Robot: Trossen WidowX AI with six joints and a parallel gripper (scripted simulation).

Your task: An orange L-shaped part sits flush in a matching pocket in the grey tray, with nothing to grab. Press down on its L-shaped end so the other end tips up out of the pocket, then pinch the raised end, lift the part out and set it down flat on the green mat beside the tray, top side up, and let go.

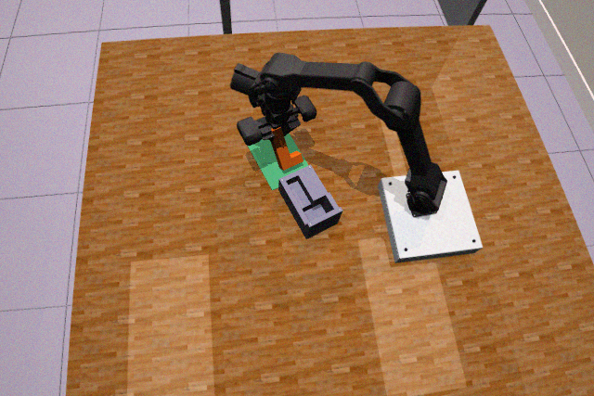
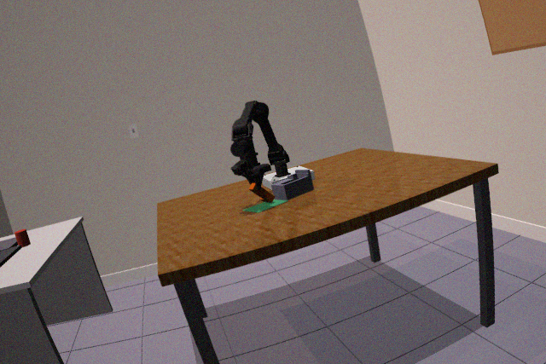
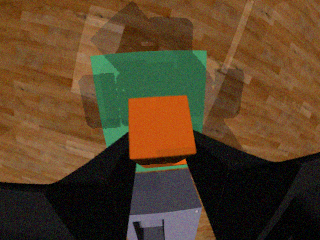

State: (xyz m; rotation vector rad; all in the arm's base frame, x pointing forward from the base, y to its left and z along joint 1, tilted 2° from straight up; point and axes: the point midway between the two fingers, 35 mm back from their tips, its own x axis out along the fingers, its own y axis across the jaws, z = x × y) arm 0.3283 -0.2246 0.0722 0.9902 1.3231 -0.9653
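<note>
Right now my gripper tip is 3 cm above the orange L-shaped part, 2 cm to the right of it and 2 cm past it. From my gripper tip the other things lie so: green mat: 9 cm below, 2 cm to the left, 1 cm behind.
</note>
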